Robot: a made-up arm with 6 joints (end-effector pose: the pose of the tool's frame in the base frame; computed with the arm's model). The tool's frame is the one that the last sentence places. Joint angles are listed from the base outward.
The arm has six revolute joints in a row. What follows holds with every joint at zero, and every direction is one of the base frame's. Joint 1 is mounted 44 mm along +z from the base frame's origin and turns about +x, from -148.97 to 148.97 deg. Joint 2 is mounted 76 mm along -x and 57 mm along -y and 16 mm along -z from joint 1 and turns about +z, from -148.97 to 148.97 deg. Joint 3 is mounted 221 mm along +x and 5 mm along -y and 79 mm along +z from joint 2 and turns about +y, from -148.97 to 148.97 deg. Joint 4 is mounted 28 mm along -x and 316 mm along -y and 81 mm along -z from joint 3 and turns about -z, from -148.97 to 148.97 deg. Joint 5 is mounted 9 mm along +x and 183 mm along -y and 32 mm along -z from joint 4 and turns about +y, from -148.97 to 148.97 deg. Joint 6 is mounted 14 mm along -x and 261 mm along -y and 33 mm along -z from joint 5 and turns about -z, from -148.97 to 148.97 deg. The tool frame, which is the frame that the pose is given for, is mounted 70 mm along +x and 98 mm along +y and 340 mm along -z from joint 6; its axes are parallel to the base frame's.
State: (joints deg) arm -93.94 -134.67 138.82 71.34 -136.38 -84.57
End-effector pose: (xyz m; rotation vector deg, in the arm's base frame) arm -0.9524 0.1633 -0.1081 -71.77 35.58 -29.59
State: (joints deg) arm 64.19 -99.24 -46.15 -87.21 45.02 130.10
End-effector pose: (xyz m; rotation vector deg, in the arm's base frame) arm -0.7982 -0.5060 -0.6132 -48.32 50.02 -117.98
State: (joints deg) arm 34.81 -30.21 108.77 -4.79 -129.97 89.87
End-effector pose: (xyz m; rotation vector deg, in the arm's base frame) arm -0.2085 -0.6189 -0.6783 37.26 17.67 -124.40
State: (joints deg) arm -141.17 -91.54 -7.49 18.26 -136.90 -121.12
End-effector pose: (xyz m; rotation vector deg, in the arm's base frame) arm -0.9334 0.4266 0.1903 73.50 -18.37 47.71
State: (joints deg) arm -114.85 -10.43 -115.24 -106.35 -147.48 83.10
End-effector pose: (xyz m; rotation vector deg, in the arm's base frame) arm -0.2659 0.3336 -0.0269 -0.49 76.95 86.59
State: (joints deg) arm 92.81 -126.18 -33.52 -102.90 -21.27 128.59
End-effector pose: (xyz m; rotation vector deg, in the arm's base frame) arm -0.6222 0.0855 -0.6919 23.52 71.97 -130.64
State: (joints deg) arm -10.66 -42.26 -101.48 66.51 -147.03 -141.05
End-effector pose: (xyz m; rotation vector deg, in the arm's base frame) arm -0.4981 -0.8026 -0.1028 -122.96 29.87 -125.82
